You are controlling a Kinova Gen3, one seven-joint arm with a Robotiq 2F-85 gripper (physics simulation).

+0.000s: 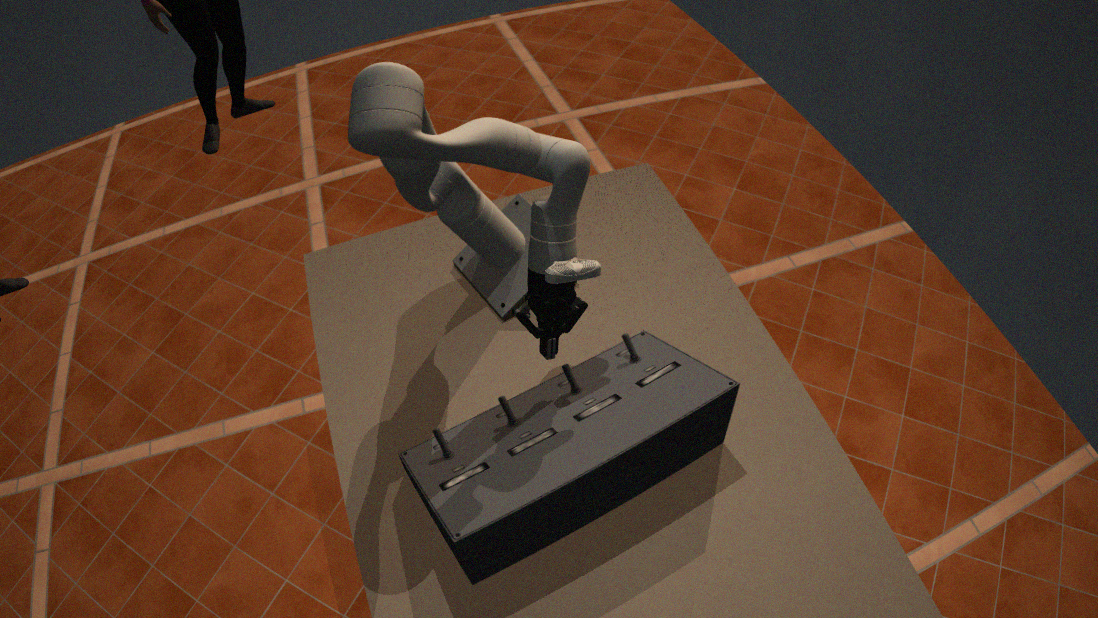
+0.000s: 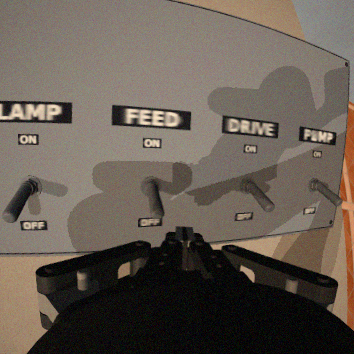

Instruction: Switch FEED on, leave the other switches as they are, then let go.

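Pixels of known places: gripper, fingertip midpoint: (image 1: 548, 357) (image 2: 182, 237); arm's base at its link origin: (image 1: 505, 248).
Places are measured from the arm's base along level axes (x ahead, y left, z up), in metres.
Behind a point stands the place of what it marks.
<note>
The FEED lever (image 1: 569, 378) {y -0.076, x 0.385, z 0.052 m} (image 2: 155, 198) {y -0.072, x 0.380, z 0.059 m} leans toward its OFF label (image 2: 149, 222) {y -0.073, x 0.363, z 0.013 m}, away from its ON label (image 2: 152, 143) {y -0.072, x 0.440, z 0.050 m}. The LAMP lever (image 1: 630, 347) {y 0.045, x 0.385, z 0.053 m} (image 2: 21, 200) {y 0.043, x 0.379, z 0.055 m}, DRIVE lever (image 1: 506, 410) {y -0.195, x 0.388, z 0.053 m} (image 2: 260, 195) {y -0.189, x 0.383, z 0.057 m} and PUMP lever (image 1: 441, 443) {y -0.315, x 0.391, z 0.053 m} (image 2: 327, 193) {y -0.307, x 0.385, z 0.054 m} also lean to the OFF side. My gripper (image 1: 548, 355) {y -0.091, x 0.344, z 0.075 m} (image 2: 182, 237) {y -0.091, x 0.344, z 0.075 m} is shut and empty. It points down above the robot-side edge of the switch box, between the FEED and DRIVE levers and nearer FEED. It appears apart from every lever.
The grey switch box (image 1: 607, 468) {y -0.129, x 0.585, z 0.098 m} (image 2: 125, 60) {y -0.040, x 0.514, z 0.085 m} stands on the beige table (image 1: 653, 230) {y 0.330, x 0.064, z -0.062 m}. Its levers stand in a row along the robot-side edge. The arm's base plate (image 1: 491, 280) {y -0.055, x 0.039, z -0.030 m} is behind the box. A person's legs (image 1: 205, 69) show at the upper left, beyond the table.
</note>
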